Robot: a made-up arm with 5 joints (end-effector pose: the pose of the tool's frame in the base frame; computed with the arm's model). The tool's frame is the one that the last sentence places.
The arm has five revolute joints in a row. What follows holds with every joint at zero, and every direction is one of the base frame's.
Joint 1 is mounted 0.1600 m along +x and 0.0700 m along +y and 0.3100 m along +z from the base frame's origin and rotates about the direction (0.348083, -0.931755, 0.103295), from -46.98 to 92.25 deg.
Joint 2 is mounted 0.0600 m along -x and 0.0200 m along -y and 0.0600 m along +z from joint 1 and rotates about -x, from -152.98 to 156.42 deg.
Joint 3 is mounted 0.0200 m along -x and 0.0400 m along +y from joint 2 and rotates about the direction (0.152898, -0.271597, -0.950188), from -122.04 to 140.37 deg.
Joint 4 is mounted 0.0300 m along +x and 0.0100 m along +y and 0.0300 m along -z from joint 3 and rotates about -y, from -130.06 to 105.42 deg.
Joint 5 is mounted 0.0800 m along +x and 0.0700 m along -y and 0.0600 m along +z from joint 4 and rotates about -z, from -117.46 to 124.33 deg.
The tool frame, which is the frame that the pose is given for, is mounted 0.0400 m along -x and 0.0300 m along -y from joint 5; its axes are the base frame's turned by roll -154.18, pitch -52.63 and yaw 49.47 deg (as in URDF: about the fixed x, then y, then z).
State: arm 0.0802 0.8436 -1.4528 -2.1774 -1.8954
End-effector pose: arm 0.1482 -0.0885 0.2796 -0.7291 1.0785 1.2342
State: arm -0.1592 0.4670 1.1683 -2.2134 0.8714
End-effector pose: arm 0.0924 -0.0217 0.3205 -1.9735 1.4167 0.5839
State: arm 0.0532 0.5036 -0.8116 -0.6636 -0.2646
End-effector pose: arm 0.2208 0.0666 0.3236 -1.7553 -1.2881 1.0490
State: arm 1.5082 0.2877 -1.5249 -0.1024 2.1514
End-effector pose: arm 0.1101 0.1875 0.2819 1.5770 0.4855 2.5943
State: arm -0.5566 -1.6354 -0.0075 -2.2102 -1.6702
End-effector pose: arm 0.1072 0.2170 0.3273 1.4055 0.1454 -0.0996
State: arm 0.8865 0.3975 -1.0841 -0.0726 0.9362
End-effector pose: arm 0.1220 0.1116 0.3412 -2.1825 -1.6741 -1.3273
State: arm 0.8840 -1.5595 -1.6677 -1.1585 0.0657
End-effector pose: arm 0.0199 0.0864 0.4334 -0.2866 -2.9115 -0.3560
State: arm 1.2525 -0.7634 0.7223 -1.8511 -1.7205
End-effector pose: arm 0.2066 0.1597 0.2332 1.3747 -1.2378 -0.0243
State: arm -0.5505 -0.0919 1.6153 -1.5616 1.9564
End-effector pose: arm 0.1018 -0.0017 0.3269 1.2944 -2.4208 -0.8539
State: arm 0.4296 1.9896 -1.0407 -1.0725 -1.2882
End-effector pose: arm 0.2088 -0.0924 0.3605 -1.8499 0.3503 1.4201
